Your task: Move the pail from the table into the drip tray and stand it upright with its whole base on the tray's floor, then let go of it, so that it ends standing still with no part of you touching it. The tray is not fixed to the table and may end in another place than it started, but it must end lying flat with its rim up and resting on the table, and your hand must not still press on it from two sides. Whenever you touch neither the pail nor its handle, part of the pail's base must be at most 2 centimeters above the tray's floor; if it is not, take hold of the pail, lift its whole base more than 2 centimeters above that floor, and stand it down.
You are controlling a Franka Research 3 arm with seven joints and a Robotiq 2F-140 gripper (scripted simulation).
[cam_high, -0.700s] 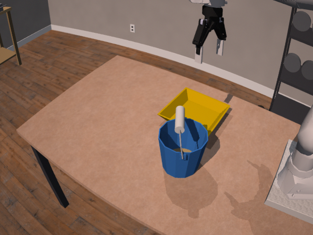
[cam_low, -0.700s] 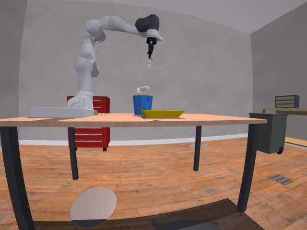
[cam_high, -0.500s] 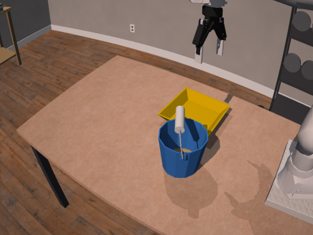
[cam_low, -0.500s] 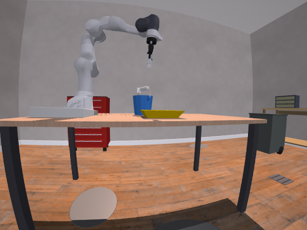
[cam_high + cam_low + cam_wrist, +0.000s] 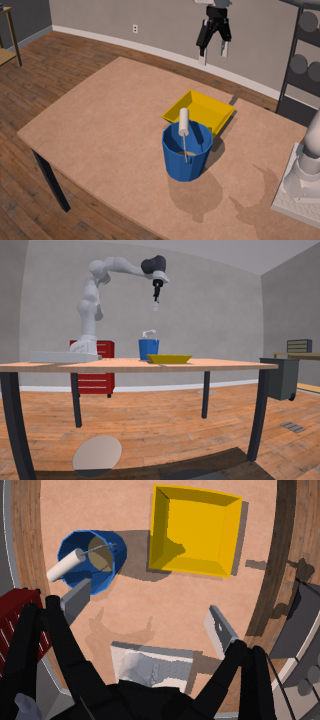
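My gripper is now 210 mm to the right of the pail handle, 180 mm above it and 30 mm short of it. Round my hand: blue pail: 240 mm below, 210 mm to the left, 30 mm ahead; yellow drip tray: 370 mm below, 90 mm to the right, 50 mm ahead.
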